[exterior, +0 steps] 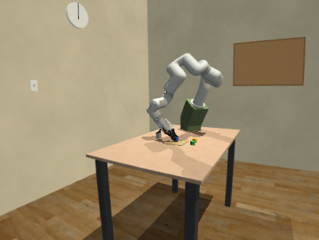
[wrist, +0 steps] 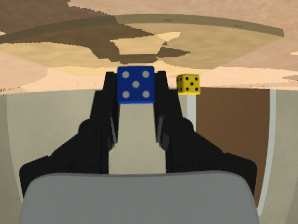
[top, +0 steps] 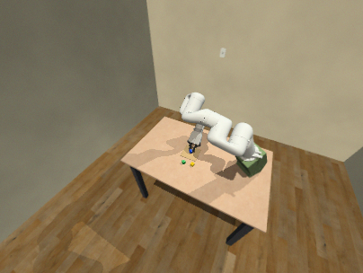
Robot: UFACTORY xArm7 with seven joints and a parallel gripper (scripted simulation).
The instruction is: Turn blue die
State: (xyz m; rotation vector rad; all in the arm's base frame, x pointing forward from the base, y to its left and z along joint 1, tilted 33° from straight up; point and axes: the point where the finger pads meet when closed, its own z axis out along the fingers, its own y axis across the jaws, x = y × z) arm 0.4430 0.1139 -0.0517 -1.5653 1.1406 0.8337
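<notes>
The blue die lies 20 mm below my hand and 10 mm to the left of it. The rest, counted from my hand: tan mat (40 mm below, 10 mm to the left); then yellow die (110 mm to the left, 90 mm behind, 20 mm below); then green die (140 mm to the left, 20 mm below, 20 mm behind).
</notes>
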